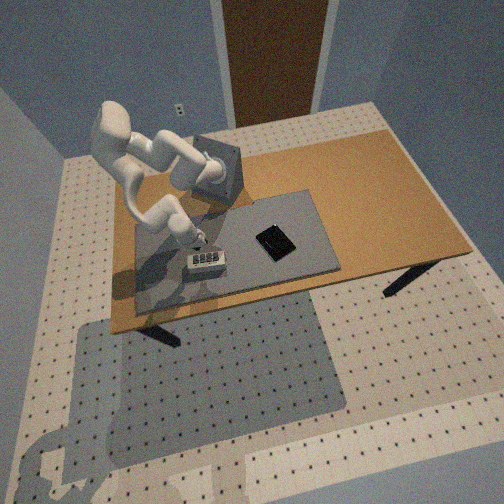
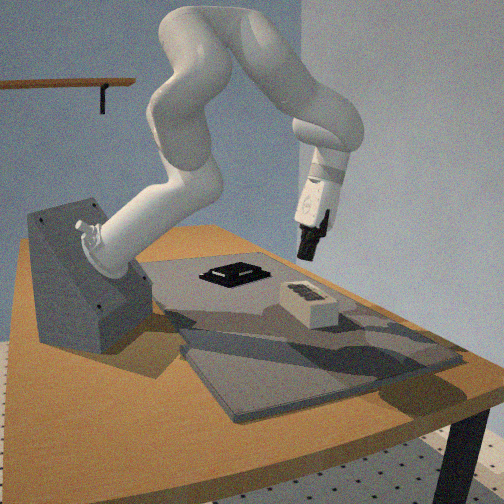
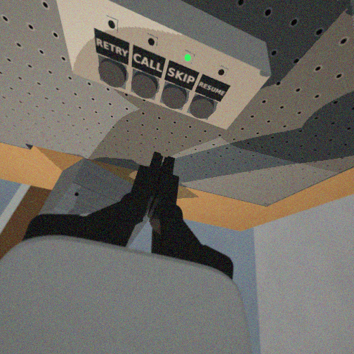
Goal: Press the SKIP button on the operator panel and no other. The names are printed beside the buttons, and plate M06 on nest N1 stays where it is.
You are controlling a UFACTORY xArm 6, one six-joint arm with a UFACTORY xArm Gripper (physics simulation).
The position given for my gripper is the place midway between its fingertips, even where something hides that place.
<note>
I see my gripper [image 2: 304,259] and an operator panel [image 2: 324,311].
The operator panel is seen too in image 3 [image 3: 206,56].
</note>
